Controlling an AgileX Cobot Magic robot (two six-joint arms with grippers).
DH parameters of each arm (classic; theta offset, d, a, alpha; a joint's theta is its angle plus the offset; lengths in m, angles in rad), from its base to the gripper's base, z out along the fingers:
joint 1: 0 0.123 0 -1.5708
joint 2: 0.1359 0 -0.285 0
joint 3: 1.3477 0 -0.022 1.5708
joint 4: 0 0.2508 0 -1.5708
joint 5: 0 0 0.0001 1.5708
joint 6: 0 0.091 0 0
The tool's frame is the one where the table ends.
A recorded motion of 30 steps. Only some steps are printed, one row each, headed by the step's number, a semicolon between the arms.
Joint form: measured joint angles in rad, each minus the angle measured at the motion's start. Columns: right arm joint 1, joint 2, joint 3, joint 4, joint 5, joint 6; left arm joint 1, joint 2, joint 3, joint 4, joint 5, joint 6.
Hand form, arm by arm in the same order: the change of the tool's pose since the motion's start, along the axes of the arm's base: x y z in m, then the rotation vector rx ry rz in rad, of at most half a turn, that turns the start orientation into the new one. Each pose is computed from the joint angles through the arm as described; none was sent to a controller.
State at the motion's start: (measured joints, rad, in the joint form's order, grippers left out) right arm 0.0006 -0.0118 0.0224 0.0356 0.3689 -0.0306; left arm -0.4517 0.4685 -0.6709 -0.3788 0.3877 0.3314
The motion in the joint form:
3: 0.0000 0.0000 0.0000 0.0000 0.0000 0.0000; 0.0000 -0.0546 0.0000 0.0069 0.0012 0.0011
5: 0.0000 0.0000 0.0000 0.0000 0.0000 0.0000; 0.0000 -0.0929 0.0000 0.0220 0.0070 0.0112
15: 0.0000 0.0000 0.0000 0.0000 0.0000 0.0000; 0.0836 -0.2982 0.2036 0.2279 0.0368 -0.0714
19: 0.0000 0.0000 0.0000 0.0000 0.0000 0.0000; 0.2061 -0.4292 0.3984 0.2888 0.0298 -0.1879
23: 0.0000 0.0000 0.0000 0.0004 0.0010 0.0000; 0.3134 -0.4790 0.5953 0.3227 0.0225 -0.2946
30: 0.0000 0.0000 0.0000 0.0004 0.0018 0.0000; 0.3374 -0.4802 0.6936 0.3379 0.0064 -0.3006
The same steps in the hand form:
3: 0.0000 0.0000 0.0000 0.0000 0.0000 0.0000; -0.0122 0.0061 0.0043 -0.0164 -0.0517 0.0017
5: 0.0000 0.0000 0.0000 0.0000 0.0000 0.0000; -0.0208 0.0106 0.0064 -0.0089 -0.0934 0.0045
15: 0.0000 0.0000 0.0000 0.0000 0.0000 0.0000; -0.0365 0.0297 -0.0511 0.1147 -0.1060 0.1537
19: 0.0000 0.0000 0.0000 0.0000 0.0000 0.0000; -0.0359 0.0373 -0.1072 0.0910 -0.0168 0.3024
23: 0.0000 0.0000 -0.0001 0.0004 0.0010 0.0001; -0.0267 0.0417 -0.1688 0.0718 0.1493 0.4282
30: 0.0000 0.0000 -0.0002 0.0004 0.0018 0.0001; -0.0234 0.0432 -0.2002 0.1058 0.2245 0.4553

